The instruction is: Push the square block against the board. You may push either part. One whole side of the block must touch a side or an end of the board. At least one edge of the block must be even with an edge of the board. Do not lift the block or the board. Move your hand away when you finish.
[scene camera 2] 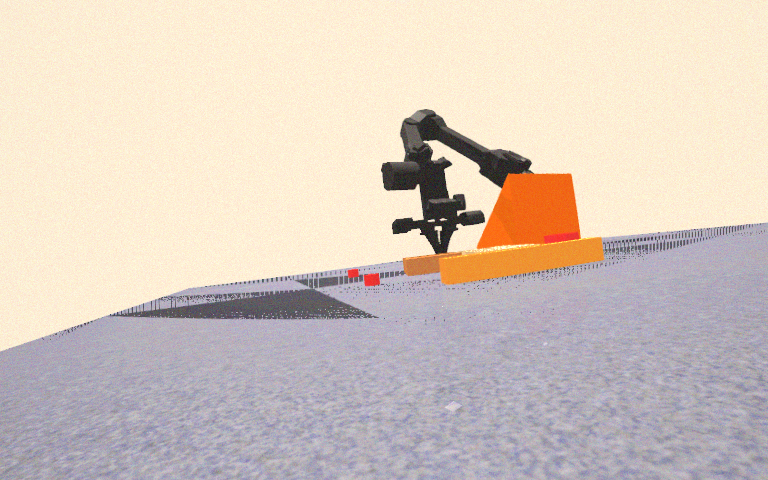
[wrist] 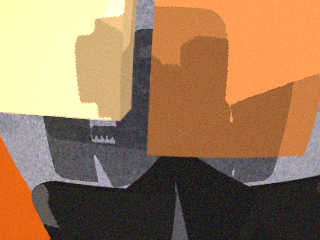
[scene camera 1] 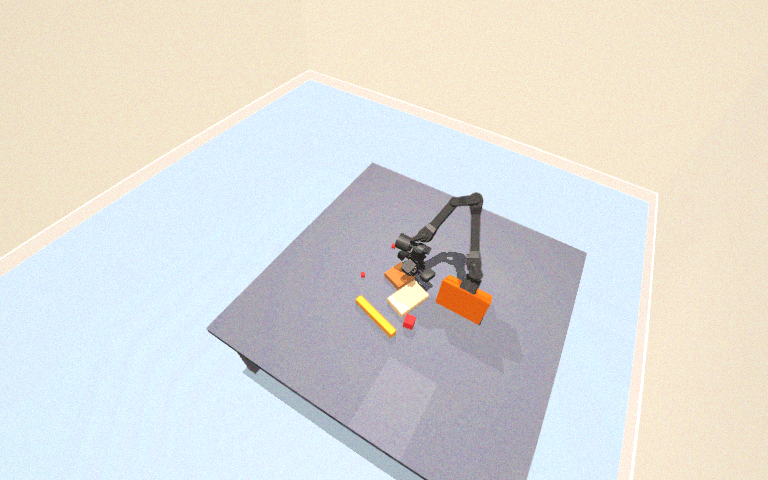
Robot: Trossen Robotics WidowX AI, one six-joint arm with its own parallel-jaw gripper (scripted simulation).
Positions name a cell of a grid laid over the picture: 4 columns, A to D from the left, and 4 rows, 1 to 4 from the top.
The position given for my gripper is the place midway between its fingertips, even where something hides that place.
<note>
I see my gripper (scene camera 2: C3), an orange square block (scene camera 2: C3), a tan board (scene camera 1: C3) and a long yellow bar (scene camera 2: C3).
The orange square block is seen too in the wrist view (wrist: C2). The tan board also shows in the wrist view (wrist: B2). My gripper is seen too in the wrist view (wrist: C3). The wrist view does not show the long yellow bar: it is out of frame.
</note>
